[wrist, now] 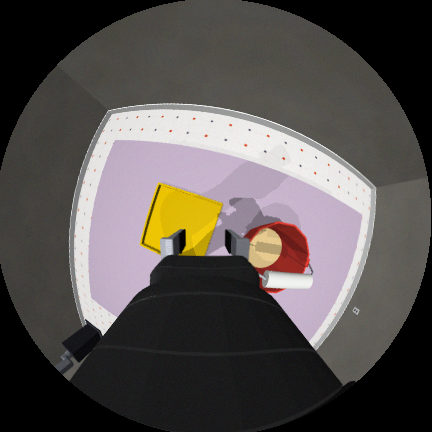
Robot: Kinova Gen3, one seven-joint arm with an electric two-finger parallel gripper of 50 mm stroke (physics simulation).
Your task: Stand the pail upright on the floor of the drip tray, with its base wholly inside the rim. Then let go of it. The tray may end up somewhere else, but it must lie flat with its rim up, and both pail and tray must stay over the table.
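Frame: origin at the arm's base, x left, y back, z up, level; centimetres.
Seen in the pictures: gripper, fingertip midpoint: point(204, 237).
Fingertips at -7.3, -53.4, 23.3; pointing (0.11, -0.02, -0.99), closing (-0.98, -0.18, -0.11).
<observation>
Offsets run from my fingertips to a thing's top centre, as dx, dy, dz. "spot": to the spot under its first point. Level surfaces: height alone.
The red pail @[spot: -25.2, +2.7, -19.0] point(296, 250) stands upright on the lilac table top, right of the gripper, with its open mouth facing the camera. A tan round patch shows inside it. Its handle with a white grip @[spot: -16.4, +6.3, -4.8] point(289, 280) lies across the near side of the mouth. The yellow drip tray @[+12.6, +2.7, -27.3] point(185, 207) lies flat with its rim up, left of the pail and apart from it. Its near part is hidden behind the gripper. My gripper point(204, 237) is open and empty, high above the tray's right side, with the right finger overlapping the pail's left edge in the view.
The lilac table top @[dz -29.6] point(120, 200) has a white dotted border point(200, 127) and a grey outer edge. A black box-shaped object point(82, 341) on a grey mount shows at the lower left, by the table's corner. Shadows of the arm fall across the tray and table.
</observation>
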